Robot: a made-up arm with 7 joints. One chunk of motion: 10 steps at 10 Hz.
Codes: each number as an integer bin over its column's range. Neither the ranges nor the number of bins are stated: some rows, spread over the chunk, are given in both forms.
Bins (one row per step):
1: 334 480 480 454 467 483 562
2: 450 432 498 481 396 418 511
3: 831 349 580 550 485 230 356
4: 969 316 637 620 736 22 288
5: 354 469 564 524 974 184 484
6: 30 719 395 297 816 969 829
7: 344 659 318 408 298 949 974
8: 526 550 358 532 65 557 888
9: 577 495 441 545 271 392 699
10: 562 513 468 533 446 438 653
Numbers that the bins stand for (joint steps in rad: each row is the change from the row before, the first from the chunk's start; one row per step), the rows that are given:
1: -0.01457 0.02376 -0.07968 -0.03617 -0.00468 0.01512 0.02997
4: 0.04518 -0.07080 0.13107 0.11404 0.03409 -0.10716 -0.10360
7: -0.01363 0.12696 -0.29714 -0.07780 -0.02905 0.13874 0.23081
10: 0.00688 0.04278 -0.09578 0.03531 -0.00771 0.00319 0.07433
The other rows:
2: -0.00366 -0.00392 -0.05551 -0.01174 -0.01492 -0.00212 0.00511
3: 0.03219 -0.05177 0.05456 0.05070 -0.00209 -0.05199 -0.07045
5: -0.01269 0.01741 0.03308 0.02717 0.06840 -0.06419 -0.00806
6: -0.04318 0.16156 -0.19377 -0.17824 0.04562 0.14404 0.16013
8: 0.00349 0.06412 -0.24344 0.03441 -0.06263 0.03475 0.18889
9: 0.00829 0.03241 -0.13203 0.04617 -0.03294 -0.00902 0.09675

